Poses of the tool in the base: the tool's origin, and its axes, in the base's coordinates. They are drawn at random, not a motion.
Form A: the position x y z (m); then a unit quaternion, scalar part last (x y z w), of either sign.
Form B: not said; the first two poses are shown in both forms.
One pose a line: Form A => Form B
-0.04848 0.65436 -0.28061 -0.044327 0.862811 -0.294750 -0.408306 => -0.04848 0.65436 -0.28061 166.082 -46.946 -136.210
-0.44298 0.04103 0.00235 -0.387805 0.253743 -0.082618 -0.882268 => -0.44298 0.04103 0.00235 -3.405 -30.785 48.394
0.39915 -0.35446 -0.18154 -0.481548 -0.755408 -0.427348 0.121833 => 0.39915 -0.35446 -0.18154 129.095 -36.559 138.874
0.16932 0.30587 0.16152 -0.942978 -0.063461 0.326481 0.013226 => 0.16932 0.30587 0.16152 9.357 37.883 -175.175
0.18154 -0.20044 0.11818 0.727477 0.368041 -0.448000 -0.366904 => 0.18154 -0.20044 0.11818 69.235 22.442 -110.876
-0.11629 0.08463 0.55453 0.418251 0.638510 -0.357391 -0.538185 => -0.11629 0.08463 0.55453 94.409 -22.850 -100.331
